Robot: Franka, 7 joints.
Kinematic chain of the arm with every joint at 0, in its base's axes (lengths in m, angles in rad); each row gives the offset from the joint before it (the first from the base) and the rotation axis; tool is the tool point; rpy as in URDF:
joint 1: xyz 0 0 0.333 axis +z
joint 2: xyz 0 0 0 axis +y
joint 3: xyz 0 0 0.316 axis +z
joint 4: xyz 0.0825 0 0 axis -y
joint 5: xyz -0.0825 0 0.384 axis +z
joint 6: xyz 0 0 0 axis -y
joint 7: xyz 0.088 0 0 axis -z
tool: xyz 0 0 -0.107 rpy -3.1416 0 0
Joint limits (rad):
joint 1: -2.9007..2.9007
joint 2: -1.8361..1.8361
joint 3: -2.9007..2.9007
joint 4: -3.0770..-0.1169
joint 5: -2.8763..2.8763
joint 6: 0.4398..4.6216
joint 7: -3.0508..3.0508
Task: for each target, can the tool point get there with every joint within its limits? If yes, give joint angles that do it. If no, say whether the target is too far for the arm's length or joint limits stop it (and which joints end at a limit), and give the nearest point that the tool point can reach.
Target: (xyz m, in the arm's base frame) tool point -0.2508 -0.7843 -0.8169
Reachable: no: too far | nearest point -0.1639 -0.5127 -0.2956 | short by 0.594 m
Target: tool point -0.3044 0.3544 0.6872
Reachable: yes | joints -2.3693 0.7437 -2.2967 -1.8136 1.1593 1.3375 1.7493
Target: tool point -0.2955 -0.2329 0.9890
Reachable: yes | joints 2.2811 -0.7360 0.6960 -1.4384 0.1756 2.5174 0.9343
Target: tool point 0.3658 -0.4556 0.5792
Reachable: yes | joints -1.9038 0.9478 1.8896 -1.5420 -1.4721 0.9629 -2.2364
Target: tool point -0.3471 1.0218 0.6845
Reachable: no: too far | nearest point -0.2624 0.7724 0.5987 | short by 0.277 m
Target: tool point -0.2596 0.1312 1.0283
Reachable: yes | joints 1.7976 -0.1120 0.3306 -0.9173 -1.1686 3.8738 0.3465
